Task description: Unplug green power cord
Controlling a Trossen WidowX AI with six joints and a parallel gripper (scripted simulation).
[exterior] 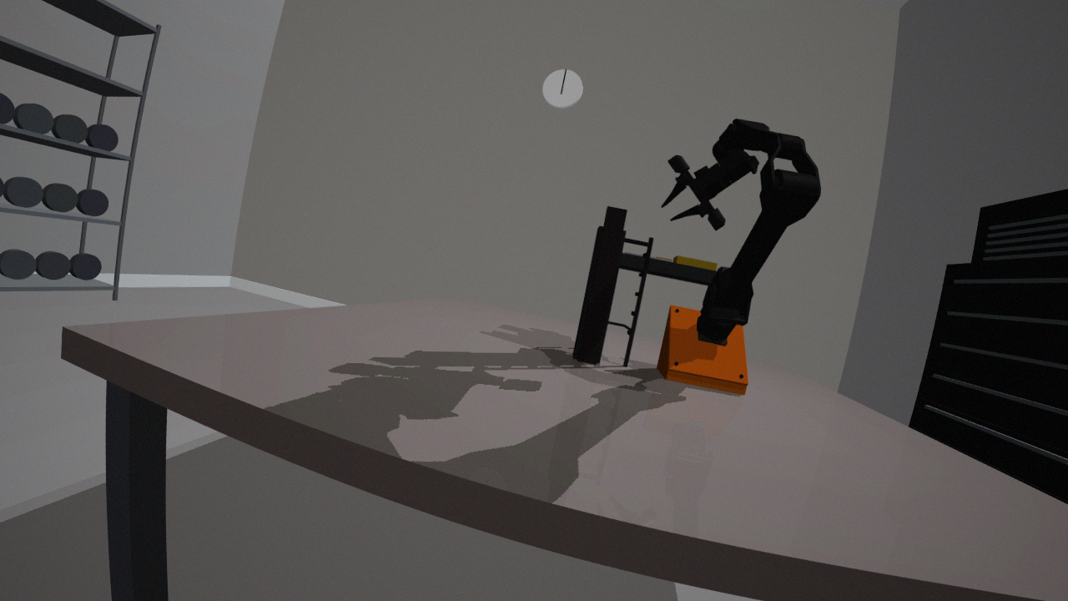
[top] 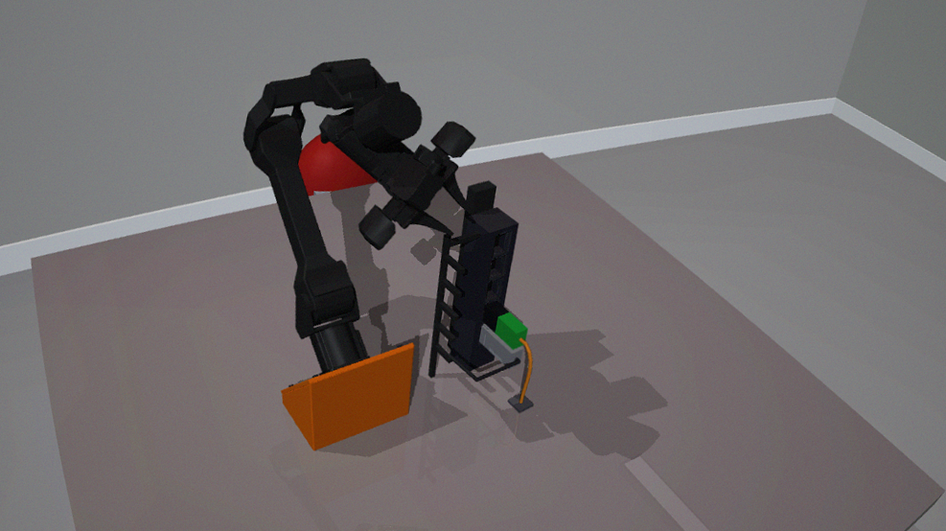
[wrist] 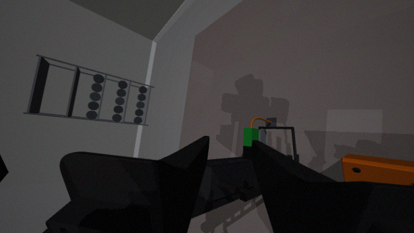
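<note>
My gripper tip is 220 mm above the green plug, 120 mm short of it and 20 mm to the right of it.
</note>
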